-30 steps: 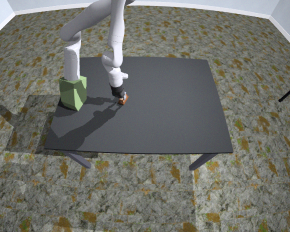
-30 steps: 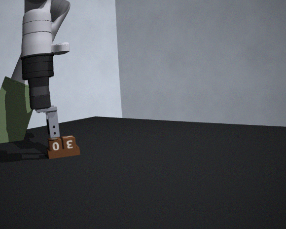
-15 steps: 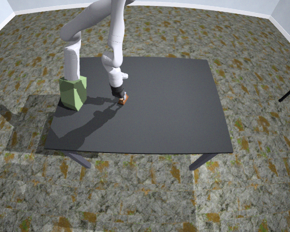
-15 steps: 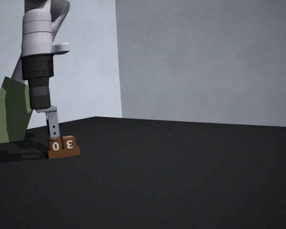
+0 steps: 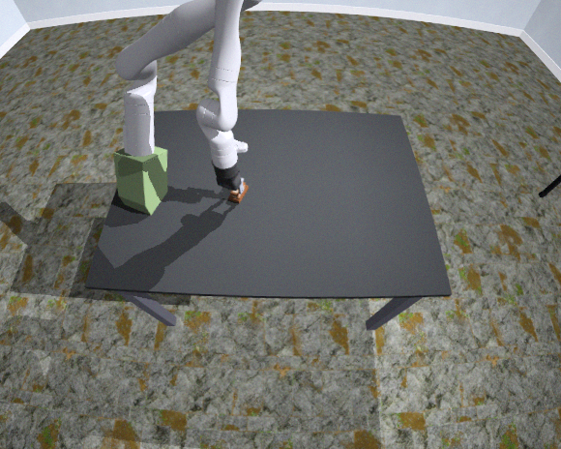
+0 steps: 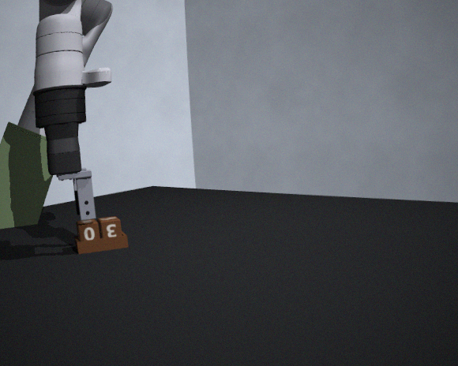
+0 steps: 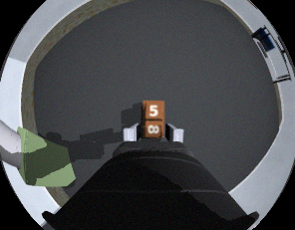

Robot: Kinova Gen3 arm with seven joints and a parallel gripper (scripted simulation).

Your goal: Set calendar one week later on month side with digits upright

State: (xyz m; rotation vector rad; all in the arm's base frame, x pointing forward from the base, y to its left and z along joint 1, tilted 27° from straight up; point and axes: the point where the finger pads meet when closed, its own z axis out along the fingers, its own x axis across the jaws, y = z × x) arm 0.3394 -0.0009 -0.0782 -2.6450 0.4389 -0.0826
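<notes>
Now: the brown calendar tray 2 cm to the left of my hand and 6 cm below it. The rest, counted from my hand: cube: 1 cm ahead, 3 cm to the left, 4 cm below.
</notes>
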